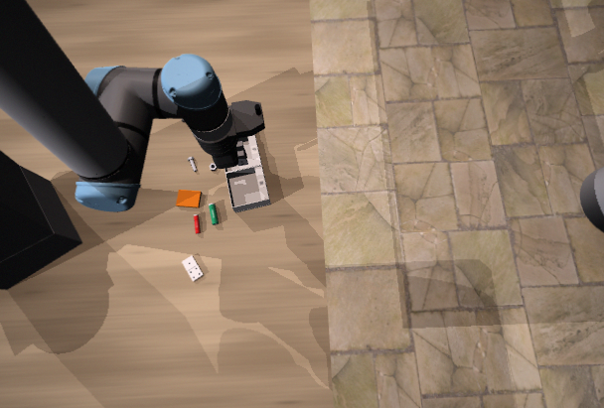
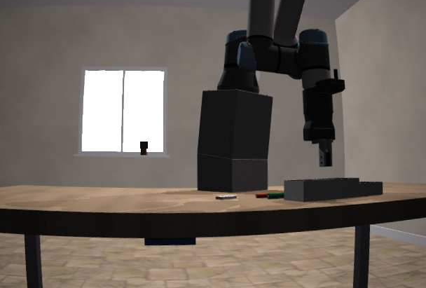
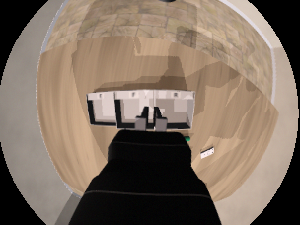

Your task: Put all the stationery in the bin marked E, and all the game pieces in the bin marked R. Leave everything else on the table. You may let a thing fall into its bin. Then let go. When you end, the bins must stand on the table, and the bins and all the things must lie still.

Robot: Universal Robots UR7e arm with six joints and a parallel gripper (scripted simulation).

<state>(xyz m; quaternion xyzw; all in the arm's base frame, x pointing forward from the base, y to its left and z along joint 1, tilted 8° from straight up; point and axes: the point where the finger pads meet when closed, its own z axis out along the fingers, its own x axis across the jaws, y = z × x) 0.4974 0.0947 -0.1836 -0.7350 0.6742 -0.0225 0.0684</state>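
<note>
Right now the tray is 1 cm behind my hand, 3 cm to the left of it and 7 cm below it. The rest, counted from my hand: bolt: 13 cm behind, 4 cm to the left, 9 cm below; then green marker: 8 cm behind, 10 cm to the right, 9 cm below; then nut: 8 cm behind, 2 cm to the left, 9 cm below.
</note>
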